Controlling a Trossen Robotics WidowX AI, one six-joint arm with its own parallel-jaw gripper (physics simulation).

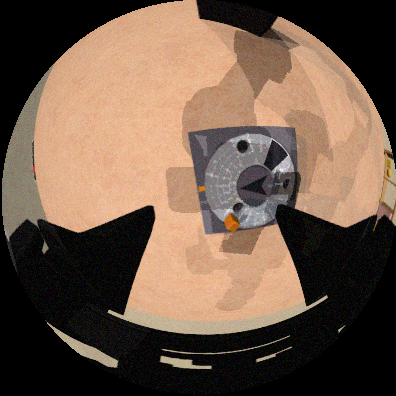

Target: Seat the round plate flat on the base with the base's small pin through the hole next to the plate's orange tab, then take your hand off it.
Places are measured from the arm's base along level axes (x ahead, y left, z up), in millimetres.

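Pixels of known places: gripper, between the fingertips: (217,211).
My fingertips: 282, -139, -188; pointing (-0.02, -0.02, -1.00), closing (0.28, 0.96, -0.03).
Observation:
For each thing: its middle in the pictures, then the offset to it from my fingertips, as dx, dy, dz. "*": a spot on its surface instead. Level surfaces: height alone.
- round grey plate, middle of its body: (257,185) +9, +43, -47
- dark square base, a spot on its surface: (197,137) * -53, -2, -62
- dark hole, a spot on its surface: (237,206) * +33, +19, -62
- small orange mark, a spot on its surface: (202,189) * +2, -14, -61
- light orange-tan table top, height of its surface: dz -86
The round grey plate (220,172) with a cracked pattern lies over the dark square base (197,137). Its orange tab (231,222) is at its lower edge, with a dark hole (237,206) beside it. Two other dark holes show, one near the top and one at the right. A dark wedge shows at the plate's upper right and a dark arrow at its centre. The base has a small orange mark (202,189) at its left edge. I cannot make out the small pin or tell whether the plate is fully flat. My gripper (217,211) is open and empty, above the base's lower part.
The base lies on a light orange-tan table top (115,125). Shadows of the arm fall across the table and the base. Part of a shelf unit with small items shows at the far right edge. A dark object shows at the far left edge.

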